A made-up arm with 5 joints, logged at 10 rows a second.
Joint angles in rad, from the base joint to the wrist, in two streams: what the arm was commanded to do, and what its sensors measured. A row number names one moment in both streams.
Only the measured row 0 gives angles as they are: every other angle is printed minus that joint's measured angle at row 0.
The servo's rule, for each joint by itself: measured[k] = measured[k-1] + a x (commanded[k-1-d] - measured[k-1]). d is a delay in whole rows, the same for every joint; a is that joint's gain. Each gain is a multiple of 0.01, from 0.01 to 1. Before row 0 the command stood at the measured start. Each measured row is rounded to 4 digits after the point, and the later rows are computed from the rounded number. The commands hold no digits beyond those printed.
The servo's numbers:
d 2
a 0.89 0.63 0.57 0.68 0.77
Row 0, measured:
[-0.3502, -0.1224, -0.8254, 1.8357, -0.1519]
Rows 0 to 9, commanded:
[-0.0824, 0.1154, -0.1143, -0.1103, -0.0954]
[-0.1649, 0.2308, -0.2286, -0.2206, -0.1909]
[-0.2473, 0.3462, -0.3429, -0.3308, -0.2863]
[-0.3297, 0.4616, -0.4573, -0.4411, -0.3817]
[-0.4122, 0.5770, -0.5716, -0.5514, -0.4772]
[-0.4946, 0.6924, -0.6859, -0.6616, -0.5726]
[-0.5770, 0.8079, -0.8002, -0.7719, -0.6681]
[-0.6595, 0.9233, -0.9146, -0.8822, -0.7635]
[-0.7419, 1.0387, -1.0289, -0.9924, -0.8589]
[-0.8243, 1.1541, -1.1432, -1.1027, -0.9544]
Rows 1 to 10, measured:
[0.0000, 0.0000, 0.0000, 0.0000, 0.0000]
[0.0000, 0.0000, 0.0000, 0.0000, 0.0000]
[-0.0733, 0.0727, -0.0652, -0.0750, -0.0735]
[-0.1548, 0.1723, -0.1583, -0.1740, -0.1639]
[-0.2371, 0.2819, -0.2635, -0.2806, -0.2581]
[-0.3195, 0.3951, -0.3740, -0.3897, -0.3533]
[-0.4020, 0.5097, -0.4866, -0.4997, -0.4487]
[-0.4844, 0.6248, -0.6002, -0.6098, -0.5441]
[-0.5668, 0.7402, -0.7142, -0.7200, -0.6396]
[-0.6493, 0.8556, -0.8284, -0.8303, -0.7350]

